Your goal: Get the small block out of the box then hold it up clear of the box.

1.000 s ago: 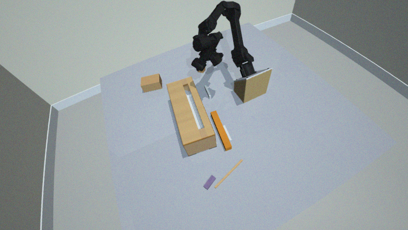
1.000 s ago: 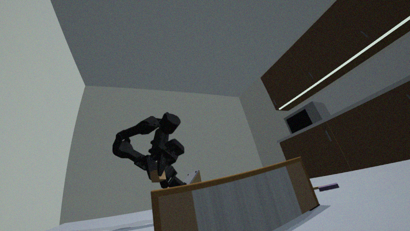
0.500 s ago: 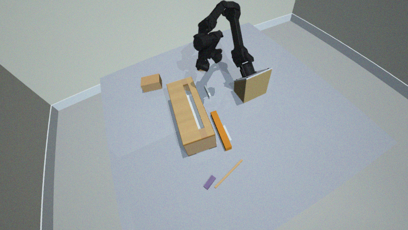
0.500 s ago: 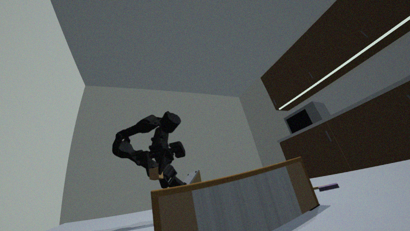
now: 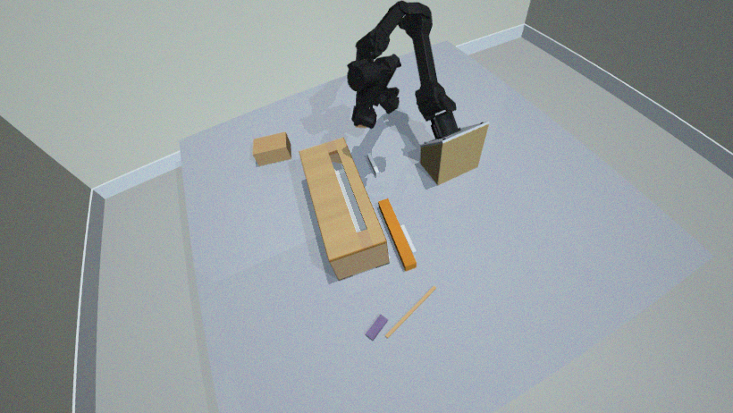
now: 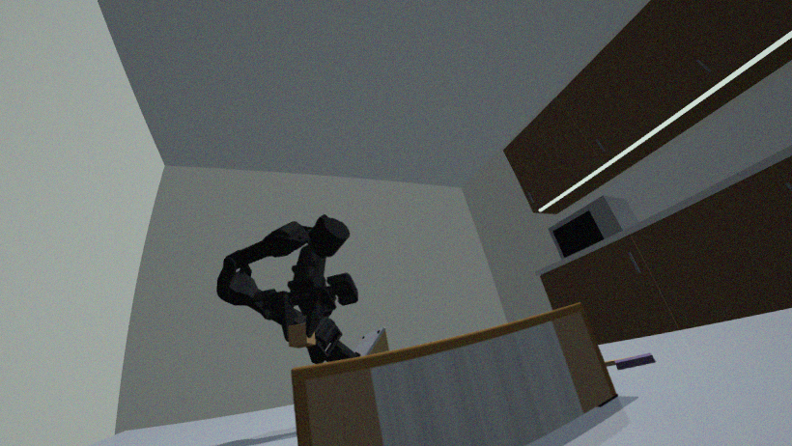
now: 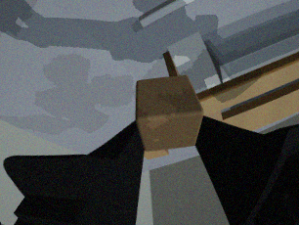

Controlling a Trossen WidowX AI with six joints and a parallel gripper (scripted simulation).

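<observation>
Right now the small brown block is 10 mm behind my gripper tip and 10 mm to the left of it. Also, from my gripper tip: purple block 140 mm ahead, 530 mm to the left, 170 mm below; small tan box 290 mm ahead, 160 mm to the right, 140 mm below.
</observation>
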